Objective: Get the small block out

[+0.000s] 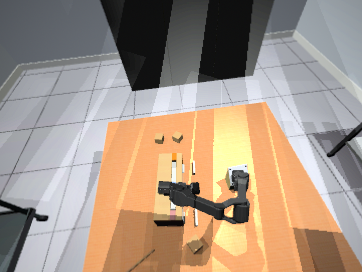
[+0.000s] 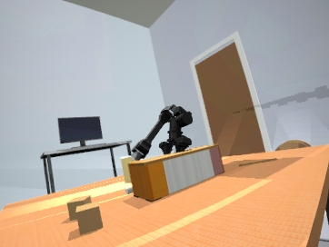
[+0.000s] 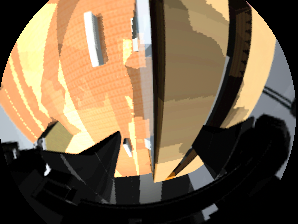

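Now: the long wooden box 3 cm ahead of my gripper tip, 2 cm to the right of it and 3 cm below it. Also, from my gripper tip: tan cube: 4 cm behind, 26 cm to the left, 6 cm below.
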